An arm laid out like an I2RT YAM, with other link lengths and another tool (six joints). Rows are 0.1 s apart.
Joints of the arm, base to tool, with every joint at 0 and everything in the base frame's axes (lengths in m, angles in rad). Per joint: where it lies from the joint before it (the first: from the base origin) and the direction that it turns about. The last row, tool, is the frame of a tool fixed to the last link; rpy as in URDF.
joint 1: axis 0 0 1 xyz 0 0 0.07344
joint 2: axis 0 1 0 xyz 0.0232 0.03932 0.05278
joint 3: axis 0 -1 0 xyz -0.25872 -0.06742 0
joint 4: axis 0 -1 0 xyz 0.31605 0.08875 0.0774
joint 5: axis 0 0 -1 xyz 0.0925 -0.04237 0.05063
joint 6: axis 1 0 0 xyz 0.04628 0 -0.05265
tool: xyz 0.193 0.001 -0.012 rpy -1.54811 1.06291 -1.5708
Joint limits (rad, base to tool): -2.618..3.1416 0..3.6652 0..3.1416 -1.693..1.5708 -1.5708..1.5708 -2.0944..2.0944
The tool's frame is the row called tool.
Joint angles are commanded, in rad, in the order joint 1, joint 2, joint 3, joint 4, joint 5, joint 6. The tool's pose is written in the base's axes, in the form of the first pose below.
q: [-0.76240 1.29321 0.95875 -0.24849 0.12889 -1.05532]
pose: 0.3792, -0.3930, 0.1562, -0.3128, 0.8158, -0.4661, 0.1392
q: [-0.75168 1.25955 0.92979 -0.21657 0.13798 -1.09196]
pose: 0.3805, -0.3896, 0.1657, -0.3255, 0.8010, -0.4835, 0.1364
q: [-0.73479 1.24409 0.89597 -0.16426 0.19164 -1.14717]
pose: 0.3780, -0.3922, 0.1698, -0.3370, 0.7856, -0.5067, 0.1115
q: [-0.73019 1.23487 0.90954 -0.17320 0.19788 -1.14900]
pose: 0.3791, -0.3919, 0.1805, -0.3360, 0.7821, -0.5128, 0.1121
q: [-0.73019 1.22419 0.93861 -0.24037 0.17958 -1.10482]
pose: 0.3779, -0.3848, 0.1839, -0.3268, 0.7940, -0.4971, 0.1254
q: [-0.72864 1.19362 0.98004 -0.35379 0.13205 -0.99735]
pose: 0.3767, -0.3666, 0.1910, -0.3000, 0.8165, -0.4660, 0.1618
